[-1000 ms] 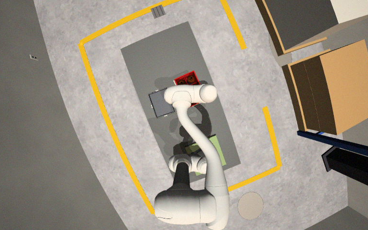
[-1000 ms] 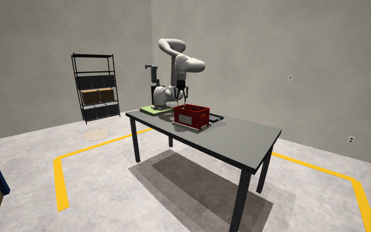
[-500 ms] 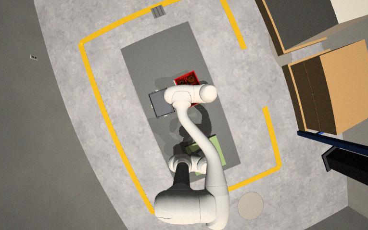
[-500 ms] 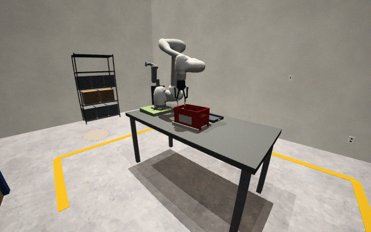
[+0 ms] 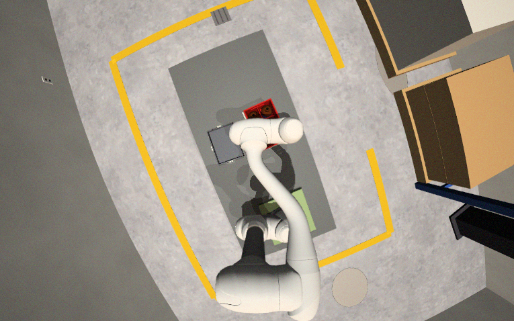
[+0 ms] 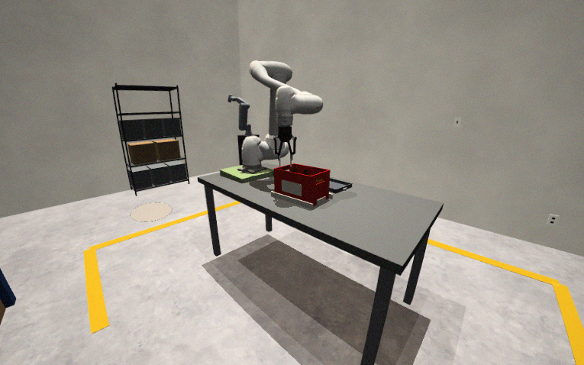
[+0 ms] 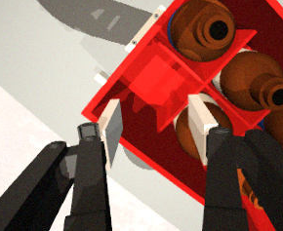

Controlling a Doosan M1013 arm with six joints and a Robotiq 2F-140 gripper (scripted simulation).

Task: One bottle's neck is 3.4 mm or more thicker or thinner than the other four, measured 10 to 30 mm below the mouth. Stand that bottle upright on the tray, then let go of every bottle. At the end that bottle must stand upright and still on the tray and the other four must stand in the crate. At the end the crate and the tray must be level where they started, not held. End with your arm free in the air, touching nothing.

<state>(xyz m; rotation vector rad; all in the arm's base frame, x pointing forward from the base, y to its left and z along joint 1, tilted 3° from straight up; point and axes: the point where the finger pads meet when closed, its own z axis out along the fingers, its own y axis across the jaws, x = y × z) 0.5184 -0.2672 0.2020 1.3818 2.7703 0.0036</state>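
Now: the red crate 9 cm ahead of my hand, 3 cm to the left of it and 13 cm below it. Also, from my hand: dark grey tray (15 cm ahead, 33 cm to the left, 21 cm below).
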